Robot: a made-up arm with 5 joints. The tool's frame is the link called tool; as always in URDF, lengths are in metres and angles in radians.
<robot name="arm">
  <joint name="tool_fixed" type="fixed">
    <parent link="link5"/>
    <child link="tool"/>
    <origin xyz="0 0 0" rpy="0 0 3.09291"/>
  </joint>
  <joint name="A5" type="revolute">
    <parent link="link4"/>
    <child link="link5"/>
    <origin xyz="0.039 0 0.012" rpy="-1.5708 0 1.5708"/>
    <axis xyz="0 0 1"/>
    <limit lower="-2.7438" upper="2.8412" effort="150" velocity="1.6"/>
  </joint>
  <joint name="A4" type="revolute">
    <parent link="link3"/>
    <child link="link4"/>
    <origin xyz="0.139 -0.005 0"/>
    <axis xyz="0 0 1"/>
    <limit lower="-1.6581" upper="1.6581" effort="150" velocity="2.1"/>
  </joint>
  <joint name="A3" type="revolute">
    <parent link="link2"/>
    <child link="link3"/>
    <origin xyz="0.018 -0.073 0"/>
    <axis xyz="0 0 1"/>
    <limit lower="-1.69" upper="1.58" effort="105" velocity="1.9"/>
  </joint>
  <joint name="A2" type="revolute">
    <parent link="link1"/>
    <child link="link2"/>
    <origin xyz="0.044 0.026 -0.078" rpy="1.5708 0 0"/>
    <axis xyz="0 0 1"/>
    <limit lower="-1.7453" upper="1.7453" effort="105" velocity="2.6"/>
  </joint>
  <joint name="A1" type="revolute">
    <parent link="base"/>
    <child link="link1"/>
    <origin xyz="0.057 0 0.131" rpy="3.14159 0 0"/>
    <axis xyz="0 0 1"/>
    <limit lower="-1.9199" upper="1.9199" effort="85" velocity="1.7"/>
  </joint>
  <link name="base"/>
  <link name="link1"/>
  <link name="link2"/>
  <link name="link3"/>
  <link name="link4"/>
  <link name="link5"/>
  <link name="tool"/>
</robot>
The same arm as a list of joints. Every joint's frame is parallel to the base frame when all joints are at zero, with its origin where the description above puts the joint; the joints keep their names.
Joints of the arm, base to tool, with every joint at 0 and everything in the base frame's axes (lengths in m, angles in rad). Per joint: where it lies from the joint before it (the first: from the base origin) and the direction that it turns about. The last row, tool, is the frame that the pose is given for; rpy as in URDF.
A1: offset 0.0570 0.0000 0.1310 axis 0 0 -1
A2: offset 0.0440 -0.0260 0.0780 axis 0 1 0
A3: offset 0.0180 0.0000 0.0730 axis 0 1 0
A4: offset 0.1390 0.0000 0.0050 axis 0 1 0
A5: offset 0.0390 0.0120 0.0000 axis -1 0 0
tool: offset 0.0000 0.0000 0.0000 rpy 1.5707 -1.5221 -1.5707
Joint limits (rad, base to tool): -1.9199..1.9199 -1.7453..1.7453 -1.6900..1.5800 -1.6581..1.6581 -2.7438..2.8412

